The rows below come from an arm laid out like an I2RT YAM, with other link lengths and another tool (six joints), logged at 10 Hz.
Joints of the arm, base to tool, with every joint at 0 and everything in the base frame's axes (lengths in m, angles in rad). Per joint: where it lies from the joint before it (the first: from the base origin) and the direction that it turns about. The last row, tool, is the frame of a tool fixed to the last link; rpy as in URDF.
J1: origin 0 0 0.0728 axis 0 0 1
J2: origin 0.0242 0.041 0.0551 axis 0 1 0
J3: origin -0.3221 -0.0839 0 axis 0 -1 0
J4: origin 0.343 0.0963 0.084 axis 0 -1 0
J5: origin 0.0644 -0.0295 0.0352 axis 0 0 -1
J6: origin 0.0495 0 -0.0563 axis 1 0 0
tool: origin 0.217 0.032 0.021 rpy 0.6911 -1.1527 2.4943
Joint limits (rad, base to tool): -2.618..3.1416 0..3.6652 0..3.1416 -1.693..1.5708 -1.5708..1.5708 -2.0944..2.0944
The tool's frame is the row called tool.
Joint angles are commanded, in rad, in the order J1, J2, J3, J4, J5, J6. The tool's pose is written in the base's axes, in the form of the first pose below.
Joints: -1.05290 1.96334 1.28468 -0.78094 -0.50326 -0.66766
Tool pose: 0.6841 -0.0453 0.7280; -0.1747 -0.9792 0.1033; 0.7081 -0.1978 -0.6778; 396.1 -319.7 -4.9
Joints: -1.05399 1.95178 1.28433 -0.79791 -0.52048 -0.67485
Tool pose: 0.6760 -0.0358 0.7361; -0.1771 -0.9774 0.1152; 0.7153 -0.2082 -0.6670; 396.9 -314.9 2.8
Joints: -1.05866 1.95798 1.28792 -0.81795 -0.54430 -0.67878
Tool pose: 0.6688 -0.0326 0.7427; -0.1976 -0.9709 0.1354; 0.7167 -0.2373 -0.6558; 397.2 -309.7 5.2
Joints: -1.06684 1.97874 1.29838 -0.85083 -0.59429 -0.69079
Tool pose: 0.6518 -0.0211 0.7581; -0.2346 -0.9562 0.1751; 0.7212 -0.2920 -0.6282; 399.7 -301.0 8.4
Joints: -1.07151 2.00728 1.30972 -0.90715 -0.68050 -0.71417
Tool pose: 0.6216 0.0082 0.7833; -0.2933 -0.9248 0.2425; 0.7264 -0.3805 -0.5724; 406.0 -282.8 17.2
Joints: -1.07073 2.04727 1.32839 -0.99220 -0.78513 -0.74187
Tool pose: 0.5889 0.0415 0.8072; -0.3781 -0.8685 0.3205; 0.7143 -0.4940 -0.4957; 414.4 -259.9 31.3
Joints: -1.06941 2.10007 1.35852 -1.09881 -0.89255 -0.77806
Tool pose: 0.5570 0.0704 0.8275; -0.4759 -0.7895 0.3875; 0.6806 -0.6097 -0.4062; 423.1 -241.4 48.7
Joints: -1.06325 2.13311 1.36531 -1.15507 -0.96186 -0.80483
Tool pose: 0.5354 0.0915 0.8396; -0.5344 -0.7331 0.4206; 0.6541 -0.6739 -0.3436; 429.4 -229.2 58.0
